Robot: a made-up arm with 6 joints.
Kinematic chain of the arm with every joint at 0, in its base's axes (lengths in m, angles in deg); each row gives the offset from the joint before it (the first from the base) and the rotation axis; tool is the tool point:
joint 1: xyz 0 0 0.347 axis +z
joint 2: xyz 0.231 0 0 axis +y
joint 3: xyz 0 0 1.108 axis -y
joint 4: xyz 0 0 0.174 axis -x
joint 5: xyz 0.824 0 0 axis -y
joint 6: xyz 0.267 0 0 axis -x
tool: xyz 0 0 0
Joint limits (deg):
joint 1: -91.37..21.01
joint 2: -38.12..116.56
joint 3: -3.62..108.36
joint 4: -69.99..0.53
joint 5: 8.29..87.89
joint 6: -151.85..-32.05
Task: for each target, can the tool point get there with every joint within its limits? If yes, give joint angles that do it. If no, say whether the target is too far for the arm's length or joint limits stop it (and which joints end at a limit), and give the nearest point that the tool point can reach.
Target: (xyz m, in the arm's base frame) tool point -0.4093 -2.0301 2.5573
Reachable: no: too far | nearest point -0.1376 -1.6201 2.0484 | short by 0.708 m
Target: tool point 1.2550 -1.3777 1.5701
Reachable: yes | joints -42.87 42.10 43.48 -37.17 75.09 -103.10
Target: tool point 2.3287 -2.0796 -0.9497
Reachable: no: too far | nearest point 1.6812 -1.5014 -0.5603 | short by 0.951 m
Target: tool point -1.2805 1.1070 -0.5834
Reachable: no: joint limits stop it (at a limit: joint 2, joint 3, joint 5) | nearest point -1.0527 0.9101 1.3116 | short by 1.919 m
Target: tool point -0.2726 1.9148 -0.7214
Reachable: no: joint limits stop it (at a limit: joint 1, joint 2, joint 3, joint 4, joint 5) | nearest point 0.8015 0.3082 -1.1960 | short by 1.990 m
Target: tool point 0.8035 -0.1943 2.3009
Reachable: yes | joints -3.65 26.25 86.72 -33.19 77.59 -77.51
